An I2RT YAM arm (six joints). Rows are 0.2 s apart.
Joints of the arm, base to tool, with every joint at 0 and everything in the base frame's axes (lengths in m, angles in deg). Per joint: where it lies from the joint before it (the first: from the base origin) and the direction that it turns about. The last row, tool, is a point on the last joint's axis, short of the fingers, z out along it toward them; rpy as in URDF.
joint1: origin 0 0 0.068 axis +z
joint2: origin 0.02 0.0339 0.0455 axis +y
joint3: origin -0.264 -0.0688 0 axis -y
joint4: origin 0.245 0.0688 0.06 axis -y
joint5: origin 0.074 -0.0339 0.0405 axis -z
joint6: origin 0.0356 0 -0.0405 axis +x
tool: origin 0 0 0 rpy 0 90 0
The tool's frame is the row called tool.
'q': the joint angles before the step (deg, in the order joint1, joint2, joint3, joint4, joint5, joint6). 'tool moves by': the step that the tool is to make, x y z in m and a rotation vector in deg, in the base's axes. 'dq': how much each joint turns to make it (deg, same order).
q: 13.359, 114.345, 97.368, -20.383, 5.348, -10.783
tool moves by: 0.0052, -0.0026, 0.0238, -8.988, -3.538, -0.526
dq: 0.000, 0.434, 5.096, -2.198, 6.071, -7.490
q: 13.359, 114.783, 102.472, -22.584, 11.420, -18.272
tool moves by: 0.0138, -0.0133, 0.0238, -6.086, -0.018, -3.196
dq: -1.575, 3.514, 10.624, -7.452, 4.745, -4.048
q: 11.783, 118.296, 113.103, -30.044, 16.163, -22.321
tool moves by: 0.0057, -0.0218, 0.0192, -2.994, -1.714, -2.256
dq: -2.549, 0.878, 5.003, -2.115, 1.591, -2.986
